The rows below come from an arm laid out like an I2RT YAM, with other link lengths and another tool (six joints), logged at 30 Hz.
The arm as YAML. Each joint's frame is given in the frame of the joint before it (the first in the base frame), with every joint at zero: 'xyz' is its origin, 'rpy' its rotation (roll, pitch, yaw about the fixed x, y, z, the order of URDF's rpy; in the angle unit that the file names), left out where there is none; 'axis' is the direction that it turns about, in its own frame. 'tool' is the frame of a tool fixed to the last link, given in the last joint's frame.
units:
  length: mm
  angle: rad
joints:
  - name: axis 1
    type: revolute
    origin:
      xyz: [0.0, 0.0, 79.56]
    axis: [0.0, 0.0, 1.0]
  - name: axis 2
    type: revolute
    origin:
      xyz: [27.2, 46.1, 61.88]
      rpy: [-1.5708, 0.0, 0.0]
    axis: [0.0, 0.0, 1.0]
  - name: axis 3
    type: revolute
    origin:
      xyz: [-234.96, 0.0, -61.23]
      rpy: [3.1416, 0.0, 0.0]
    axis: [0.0, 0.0, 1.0]
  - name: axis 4
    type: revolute
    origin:
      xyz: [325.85, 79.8, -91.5]
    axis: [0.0, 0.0, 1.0]
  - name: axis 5
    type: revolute
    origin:
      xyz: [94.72, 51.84, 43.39]
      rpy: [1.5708, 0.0, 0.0]
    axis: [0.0, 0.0, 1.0]
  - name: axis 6
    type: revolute
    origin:
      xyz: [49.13, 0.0, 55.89]
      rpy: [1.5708, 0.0, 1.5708]
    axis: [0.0, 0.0, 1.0]
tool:
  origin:
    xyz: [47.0, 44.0, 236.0]
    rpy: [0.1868, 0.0, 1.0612]
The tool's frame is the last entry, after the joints.
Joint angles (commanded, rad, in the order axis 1, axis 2, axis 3, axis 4, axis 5, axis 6), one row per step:
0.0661, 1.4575, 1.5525, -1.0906, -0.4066, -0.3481
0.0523, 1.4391, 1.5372, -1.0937, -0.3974, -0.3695
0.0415, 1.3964, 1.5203, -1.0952, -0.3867, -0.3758
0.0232, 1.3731, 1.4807, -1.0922, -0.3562, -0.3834
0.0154, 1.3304, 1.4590, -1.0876, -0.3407, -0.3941
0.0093, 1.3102, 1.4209, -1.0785, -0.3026, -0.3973
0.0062, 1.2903, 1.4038, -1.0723, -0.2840, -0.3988
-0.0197, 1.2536, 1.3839, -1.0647, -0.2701, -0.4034
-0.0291, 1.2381, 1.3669, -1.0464, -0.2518, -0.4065
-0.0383, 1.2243, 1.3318, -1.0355, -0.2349, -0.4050
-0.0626, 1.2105, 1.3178, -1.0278, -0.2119, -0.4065
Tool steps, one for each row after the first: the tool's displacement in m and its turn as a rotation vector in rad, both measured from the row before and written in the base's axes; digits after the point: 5 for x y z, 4 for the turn. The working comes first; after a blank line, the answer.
Tool pose at each row, in the base's axes (x y z in m, rotation vector in rad; the steps are taken from these numbers as rounded here):
0.49240, 0.12417, 0.15040, -1.1191, 2.0963, -0.0123
0.49106, 0.11409, 0.15093, -1.1252, 2.0929, -0.0375
0.48826, 0.10541, 0.16178, -1.1128, 2.0776, -0.0696
0.48365, 0.08737, 0.15210, -1.1023, 2.1080, -0.1099
0.48155, 0.07885, 0.16125, -1.0962, 2.0891, -0.1484
0.47762, 0.06477, 0.15178, -1.0917, 2.1146, -0.1922
0.47634, 0.05785, 0.15286, -1.0850, 2.1152, -0.2202
0.47577, 0.04139, 0.16049, -1.0533, 2.1114, -0.2625
0.47848, 0.03145, 0.16228, -1.0387, 2.1075, -0.2976
0.47468, 0.02231, 0.15212, -1.0285, 2.1300, -0.3158
0.47420, 0.00407, 0.15250, -0.9987, 2.1457, -0.3582

-0.00134, -0.01008, 0.00053, -0.0179, -0.0095, -0.0023
-0.00280, -0.00868, 0.01085, -0.0109, -0.0273, -0.0119
-0.00461, -0.01804, -0.00968, -0.0296, 0.0096, -0.0295
-0.00210, -0.00852, 0.00915, -0.0179, -0.0296, -0.0082
-0.00393, -0.01408, -0.00947, -0.0331, 0.0074, -0.0254
-0.00128, -0.00692, 0.00108, -0.0160, -0.0096, -0.0125
-0.00057, -0.01646, 0.00763, -0.0140, -0.0256, -0.0304
0.00271, -0.00994, 0.00179, -0.0169, -0.0172, -0.0180
-0.00380, -0.00914, -0.01016, -0.0122, 0.0112, -0.0206
-0.00048, -0.01824, 0.00038, -0.0196, -0.0069, -0.0370

